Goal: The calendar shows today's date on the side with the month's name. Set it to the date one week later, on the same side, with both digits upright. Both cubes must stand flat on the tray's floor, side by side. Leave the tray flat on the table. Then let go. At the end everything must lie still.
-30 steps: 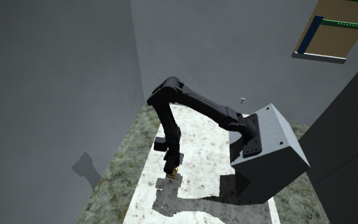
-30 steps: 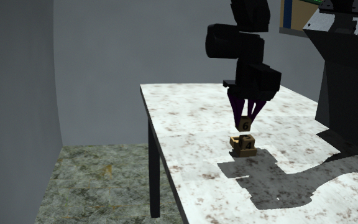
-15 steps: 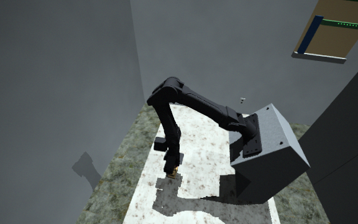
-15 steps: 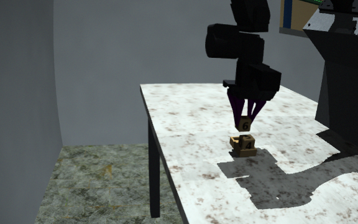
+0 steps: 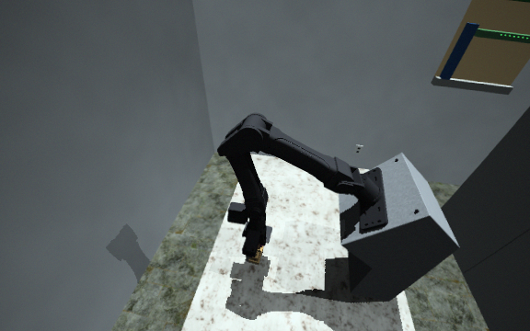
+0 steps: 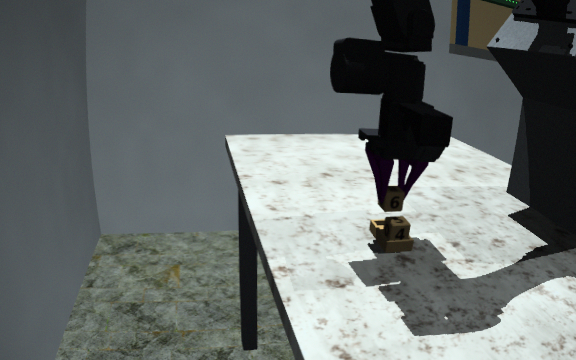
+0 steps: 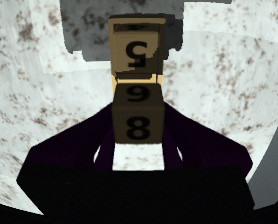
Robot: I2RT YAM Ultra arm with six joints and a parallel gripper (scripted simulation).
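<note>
Now: the wooden digit cube right at my hand.
</note>
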